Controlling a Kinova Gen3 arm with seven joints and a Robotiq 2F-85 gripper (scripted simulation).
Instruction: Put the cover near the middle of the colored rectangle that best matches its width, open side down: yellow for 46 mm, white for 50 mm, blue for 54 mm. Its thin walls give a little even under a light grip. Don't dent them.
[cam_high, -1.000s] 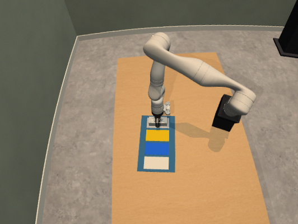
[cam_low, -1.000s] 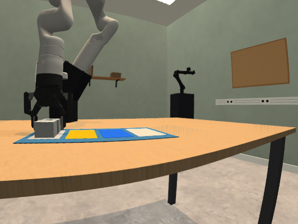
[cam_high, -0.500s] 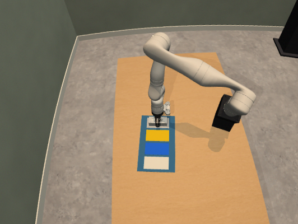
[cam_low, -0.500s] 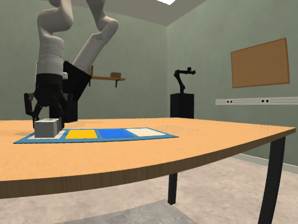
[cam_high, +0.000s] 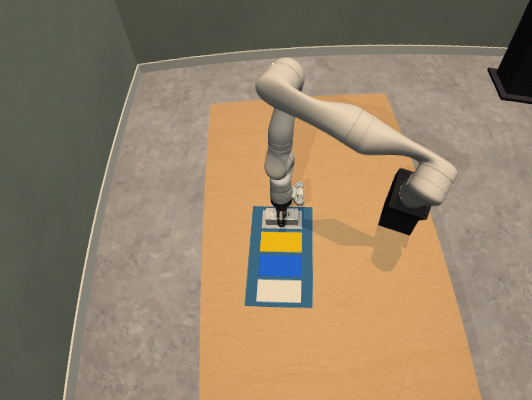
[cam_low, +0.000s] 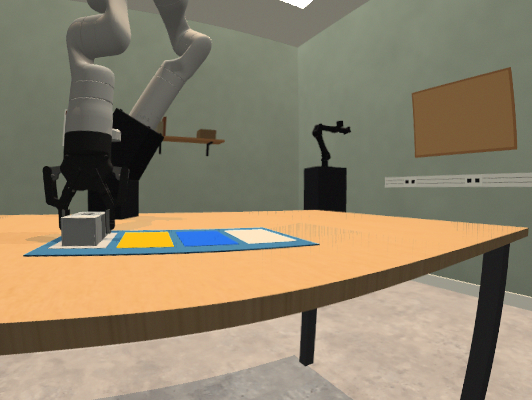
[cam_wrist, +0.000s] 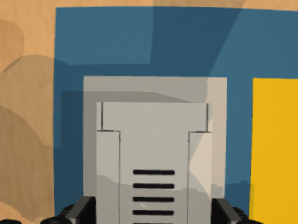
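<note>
Now: the cover 10 mm below my hand.
</note>
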